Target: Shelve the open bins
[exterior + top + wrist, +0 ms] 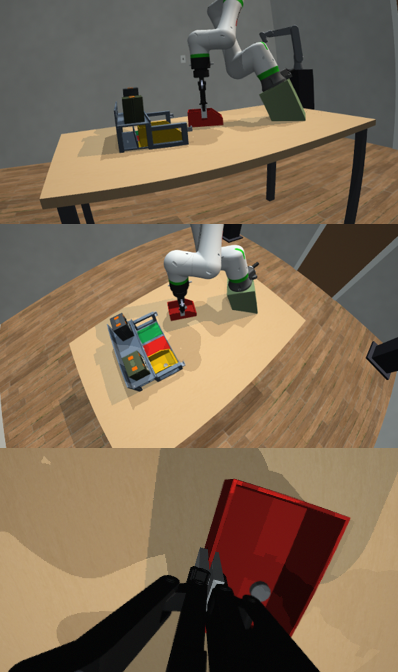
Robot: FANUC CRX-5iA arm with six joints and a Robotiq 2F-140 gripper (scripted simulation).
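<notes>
Right now the red bin is 20 mm behind my hand, 40 mm to the right of it and 40 mm below it. Also, from my hand: yellow bin: 280 mm ahead, 190 mm to the left, 30 mm below.
</notes>
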